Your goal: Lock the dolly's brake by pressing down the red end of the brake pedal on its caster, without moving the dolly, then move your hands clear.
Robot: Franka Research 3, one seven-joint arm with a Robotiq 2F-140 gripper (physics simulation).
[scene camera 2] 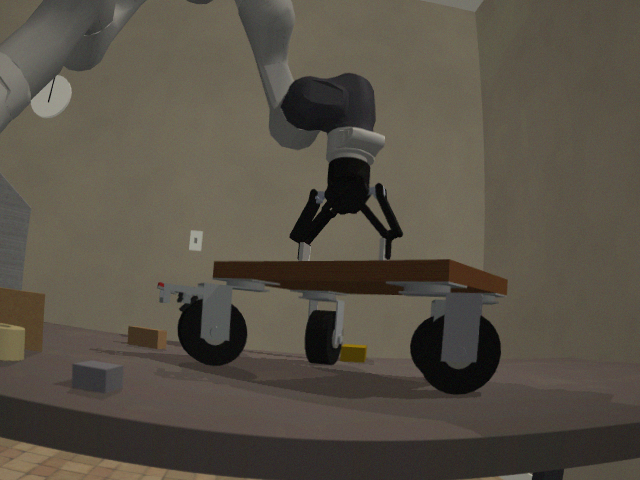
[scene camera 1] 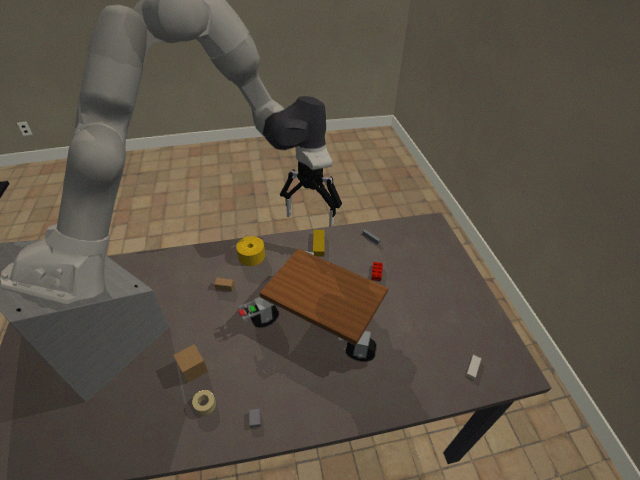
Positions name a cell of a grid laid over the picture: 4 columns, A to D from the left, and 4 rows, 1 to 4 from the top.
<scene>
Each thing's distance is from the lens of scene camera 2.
dolly (scene camera 2: C3): 50 cm
grey block (scene camera 2: A4): 37 cm
The marked spots on the dolly and the grey block are 32 cm apart.
</scene>
